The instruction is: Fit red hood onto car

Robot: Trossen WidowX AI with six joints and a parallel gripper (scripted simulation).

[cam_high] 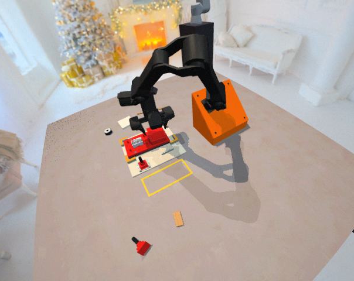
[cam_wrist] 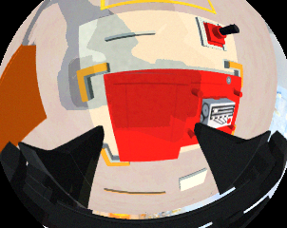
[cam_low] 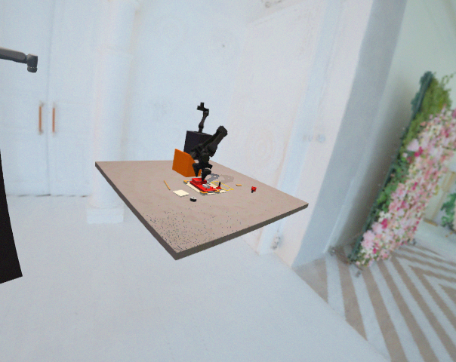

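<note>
Now: the hood 10 mm below my gripper tip. Also, from my gripper tip: thin stick: 100 mm behind, 230 mm to the right, 50 mm below; white card: 70 mm ahead, 240 mm to the right, 50 mm below; grey engine block: 90 mm ahead, 20 mm to the right, 30 mm below.
</note>
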